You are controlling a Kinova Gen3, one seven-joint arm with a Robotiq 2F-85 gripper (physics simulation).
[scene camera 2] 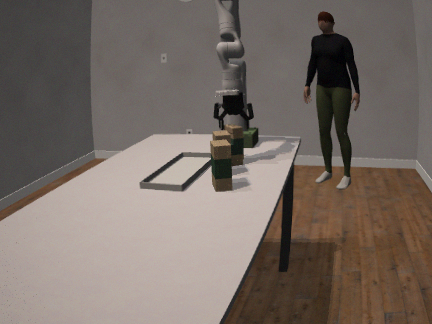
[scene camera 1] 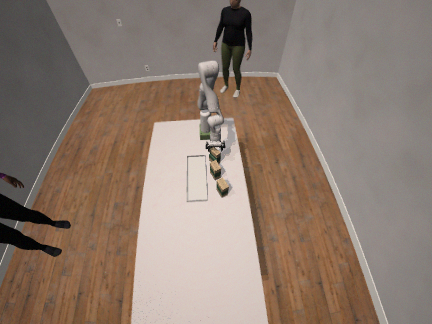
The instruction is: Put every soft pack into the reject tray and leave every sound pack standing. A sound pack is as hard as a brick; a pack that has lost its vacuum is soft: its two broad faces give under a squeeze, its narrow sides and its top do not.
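Note:
Three tan packs with dark green bands stand upright in a row. The near pack is closest to the scene camera 2 side. The middle pack is partly hidden behind it in scene camera 2. The far pack is closest to the arm. My gripper is open and empty, pointing down above the arm-side end of the row, near the far pack. The shallow grey-rimmed reject tray lies beside the row and holds no pack. Softness cannot be seen.
A green box is by the arm's base. The white table has its long edge close to the packs, on the side away from the tray. A person stands behind the table.

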